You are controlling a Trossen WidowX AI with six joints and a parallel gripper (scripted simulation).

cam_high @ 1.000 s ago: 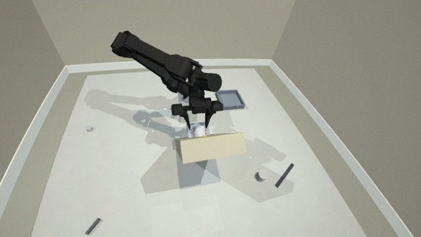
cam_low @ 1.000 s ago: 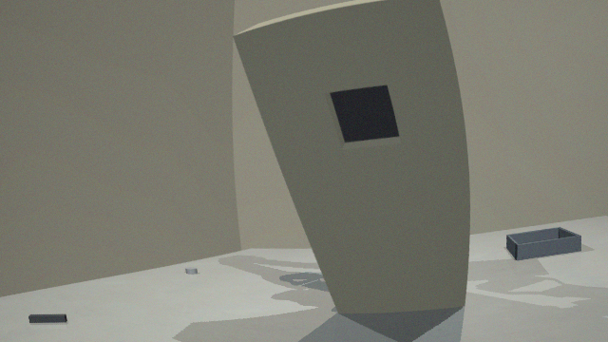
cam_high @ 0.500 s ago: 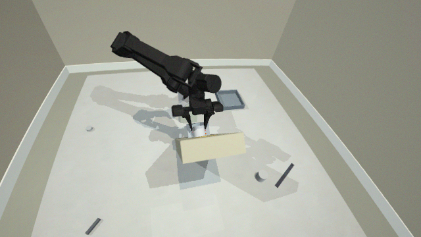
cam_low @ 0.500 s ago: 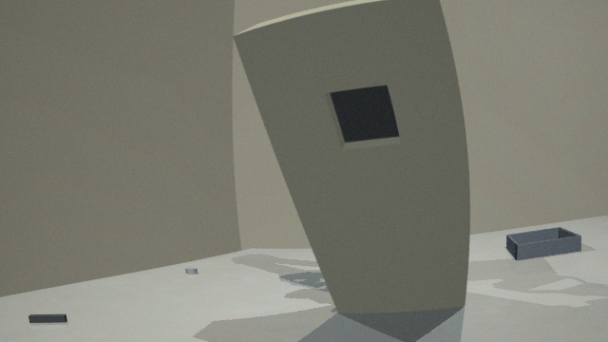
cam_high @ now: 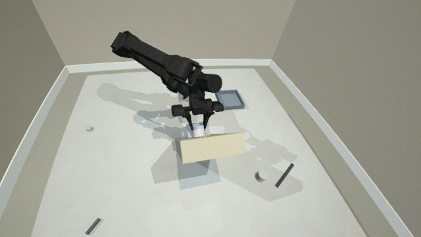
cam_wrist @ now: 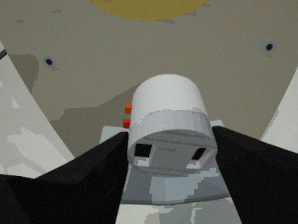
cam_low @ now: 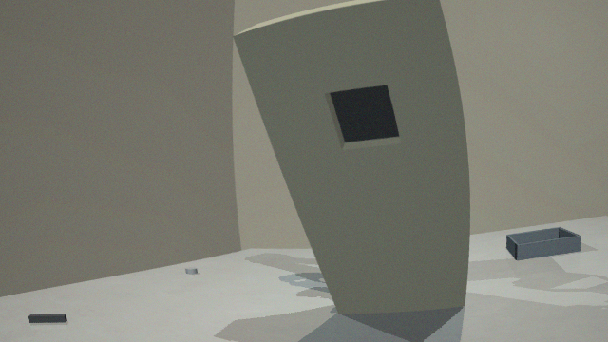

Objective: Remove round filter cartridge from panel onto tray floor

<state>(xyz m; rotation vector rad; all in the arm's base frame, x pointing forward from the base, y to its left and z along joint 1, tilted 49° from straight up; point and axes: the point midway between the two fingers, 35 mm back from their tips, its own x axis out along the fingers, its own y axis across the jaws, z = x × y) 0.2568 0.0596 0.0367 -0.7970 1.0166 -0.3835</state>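
The service panel lies 40 mm ahead of my gripper tip, 20 mm below it and 10 mm to the left of it. Round my gripper tip: round filter cartridge: right at my gripper tip; tray: 360 mm behind, 270 mm to the left, 190 mm below.
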